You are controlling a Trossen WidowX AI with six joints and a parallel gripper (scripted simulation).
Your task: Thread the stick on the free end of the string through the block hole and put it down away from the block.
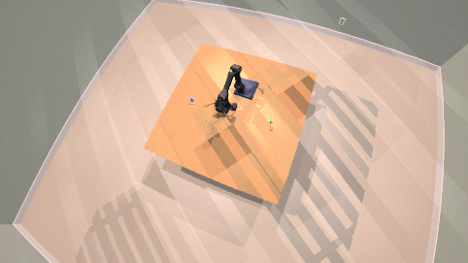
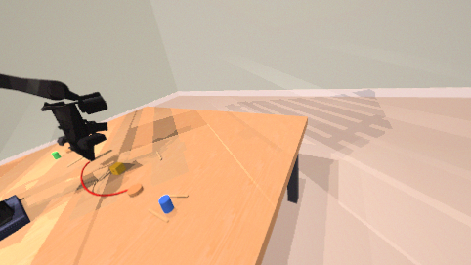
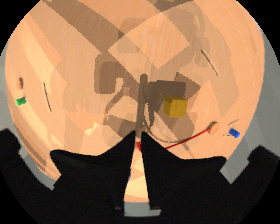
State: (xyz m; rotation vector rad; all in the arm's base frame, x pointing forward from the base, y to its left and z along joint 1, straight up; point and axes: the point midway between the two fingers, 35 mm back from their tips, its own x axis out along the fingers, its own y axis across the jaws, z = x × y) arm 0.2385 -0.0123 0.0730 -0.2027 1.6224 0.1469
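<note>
Right now the yellow wooden block is 6 cm to the right of my gripper tip, 5 cm below it and 4 cm ahead of it. Also, from my gripper tip: blue cylinder 37 cm to the right, 4 cm below, 4 cm ahead; then green piece 39 cm to the left, 7 cm behind, 5 cm below; then round wooden button 22 cm to the right, 6 cm below, 3 cm ahead.
</note>
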